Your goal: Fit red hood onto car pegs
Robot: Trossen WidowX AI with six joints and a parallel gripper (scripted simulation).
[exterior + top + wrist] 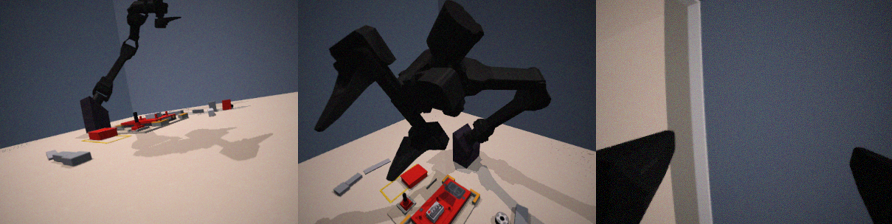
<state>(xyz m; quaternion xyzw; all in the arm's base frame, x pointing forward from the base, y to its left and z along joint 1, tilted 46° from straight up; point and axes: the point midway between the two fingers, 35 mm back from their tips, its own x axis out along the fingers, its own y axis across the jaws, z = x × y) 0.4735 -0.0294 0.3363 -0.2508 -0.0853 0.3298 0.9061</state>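
Now: the red hood 190 mm behind my gripper tip, 310 mm to the right of it and 410 mm below it.
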